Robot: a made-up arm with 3 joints. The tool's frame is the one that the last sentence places.
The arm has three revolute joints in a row. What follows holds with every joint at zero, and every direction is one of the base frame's. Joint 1 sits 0.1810 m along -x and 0.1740 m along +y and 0.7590 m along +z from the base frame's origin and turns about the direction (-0.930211, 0.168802, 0.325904). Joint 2 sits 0.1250 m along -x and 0.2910 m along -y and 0.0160 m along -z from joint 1 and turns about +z. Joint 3 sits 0.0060 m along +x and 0.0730 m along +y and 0.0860 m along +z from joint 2 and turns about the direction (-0.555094, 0.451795, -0.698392). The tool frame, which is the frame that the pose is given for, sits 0.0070 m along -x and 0.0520 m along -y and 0.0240 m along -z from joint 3; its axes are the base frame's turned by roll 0.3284, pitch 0.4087 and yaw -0.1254 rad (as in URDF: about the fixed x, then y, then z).
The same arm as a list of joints. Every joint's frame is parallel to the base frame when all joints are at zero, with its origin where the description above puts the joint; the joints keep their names.
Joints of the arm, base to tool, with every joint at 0 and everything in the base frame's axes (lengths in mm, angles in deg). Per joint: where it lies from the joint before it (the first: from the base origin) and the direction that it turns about. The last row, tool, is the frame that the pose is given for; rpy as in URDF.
joint 1: axis -0.930211 0.168802 0.325904 xyz -181.0 174.0 759.0
joint 2: axis 0 0 1 xyz -125.0 -291.0 -16.0
joint 3: axis -0.555094 0.451795 -0.698392 xyz 6.0 73.0 86.0
tool: xyz -7.0 -52.0 -24.0 rpy 18.82 23.42 -7.18

